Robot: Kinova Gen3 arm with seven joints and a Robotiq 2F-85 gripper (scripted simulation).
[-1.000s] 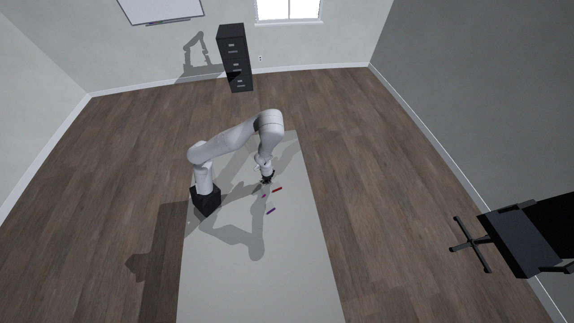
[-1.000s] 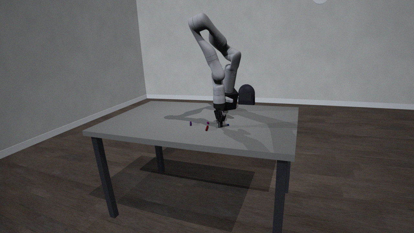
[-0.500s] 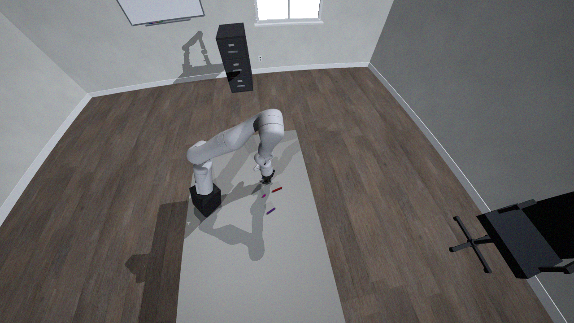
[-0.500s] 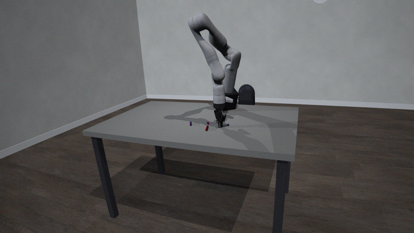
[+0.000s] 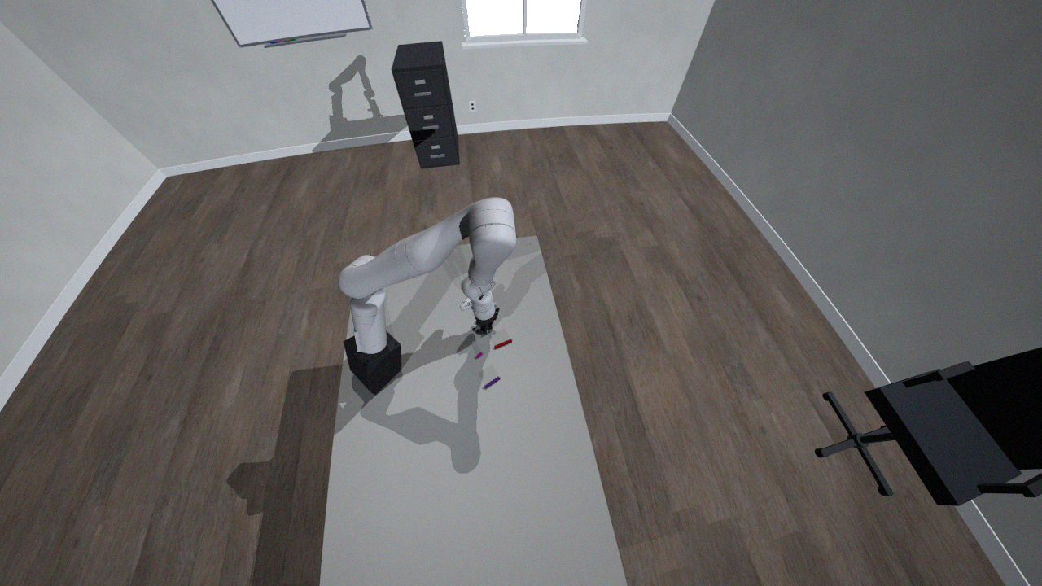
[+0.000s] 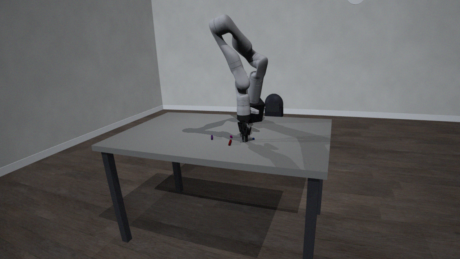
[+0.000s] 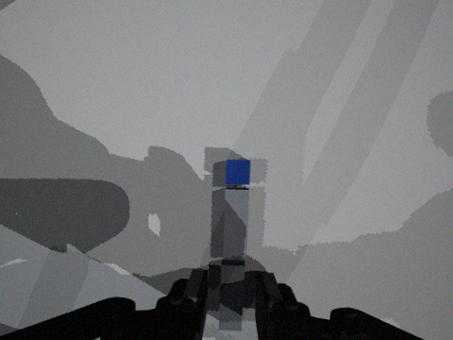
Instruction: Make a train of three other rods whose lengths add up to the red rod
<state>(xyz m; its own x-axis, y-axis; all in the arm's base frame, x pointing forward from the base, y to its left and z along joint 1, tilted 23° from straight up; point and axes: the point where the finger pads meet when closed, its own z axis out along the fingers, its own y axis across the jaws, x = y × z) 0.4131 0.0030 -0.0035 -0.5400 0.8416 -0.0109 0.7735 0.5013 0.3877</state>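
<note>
My gripper is now 2 cm above the grey rod. The rest, counted from my hand: red rod 4 cm ahead, 8 cm to the right, 2 cm below; magenta rod 6 cm behind, 9 cm to the right, 2 cm below; blue rod 3 cm behind, 4 cm to the left, 2 cm below.
</note>
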